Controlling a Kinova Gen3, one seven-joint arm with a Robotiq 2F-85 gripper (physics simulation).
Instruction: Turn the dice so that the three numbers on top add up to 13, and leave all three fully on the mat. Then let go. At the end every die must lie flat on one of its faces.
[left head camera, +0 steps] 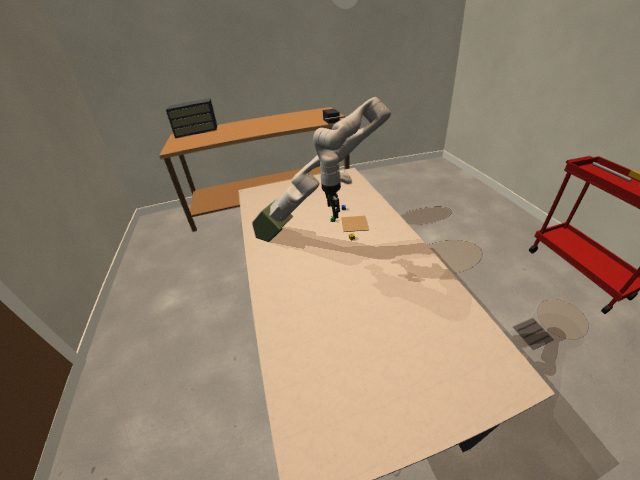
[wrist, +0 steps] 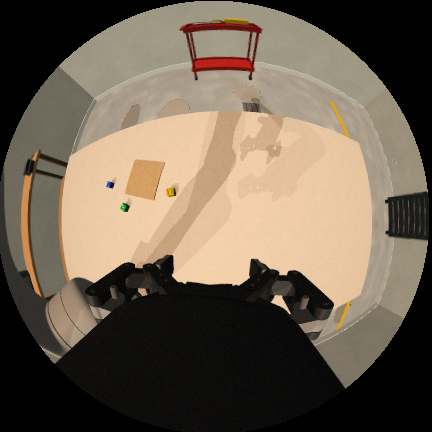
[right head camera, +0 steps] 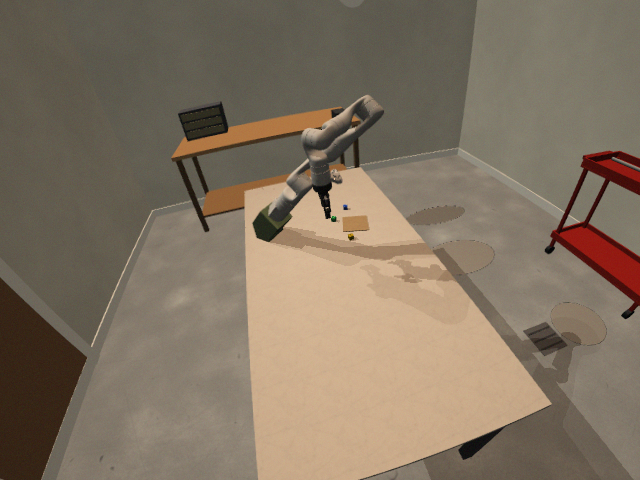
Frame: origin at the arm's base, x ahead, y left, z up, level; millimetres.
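Seen in the pictures: gripper, fingertip midpoint: (left head camera: 332, 212) (wrist: 211, 265) (right head camera: 326, 212); arm's base at its link origin: (left head camera: 278, 213) (right head camera: 277, 213).
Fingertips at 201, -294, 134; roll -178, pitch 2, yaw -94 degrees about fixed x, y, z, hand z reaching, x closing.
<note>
Pixels of each thing's top centre, then the offset from my fingertips to it, as dx, dy, dz. Level surfaces: height alone.
- square tan mat at its top centre: (wrist: 142, 177) (right head camera: 355, 223) (left head camera: 354, 223) +210, +265, -288
- yellow die at its top centre: (wrist: 169, 191) (right head camera: 350, 234) (left head camera: 351, 234) +145, +146, -267
- green die at its top centre: (wrist: 122, 206) (right head camera: 333, 217) (left head camera: 332, 217) +107, +339, -267
- blue die at its top centre: (wrist: 107, 183) (right head camera: 345, 205) (left head camera: 343, 205) +207, +432, -267
- table at its surface level: dz -292
A square tan mat (left head camera: 355, 223) (right head camera: 355, 223) (wrist: 145, 179) lies on the table. A yellow die (left head camera: 352, 236) (right head camera: 351, 236) (wrist: 171, 192), a green die (left head camera: 332, 219) (right head camera: 333, 219) (wrist: 124, 207) and a blue die (left head camera: 343, 207) (right head camera: 345, 207) (wrist: 110, 185) lie on the table around the mat, all off it. Their top numbers are too small to read. My gripper (left head camera: 335, 219) (right head camera: 327, 217) (wrist: 211, 265) is open and empty, pointing down above the table. In the left head view its fingers overlap the green die; in the wrist view the dice are well away from the fingers.
The arm's green base (left head camera: 265, 226) (right head camera: 266, 226) stands on the table (left head camera: 330, 335) (right head camera: 330, 335) (wrist: 295, 230) left of the dice. A wooden bench (left head camera: 258, 130) (right head camera: 268, 129) stands behind the table. A red cart (left head camera: 584, 253) (right head camera: 594, 253) (wrist: 223, 64) stands on the floor off to the right.
</note>
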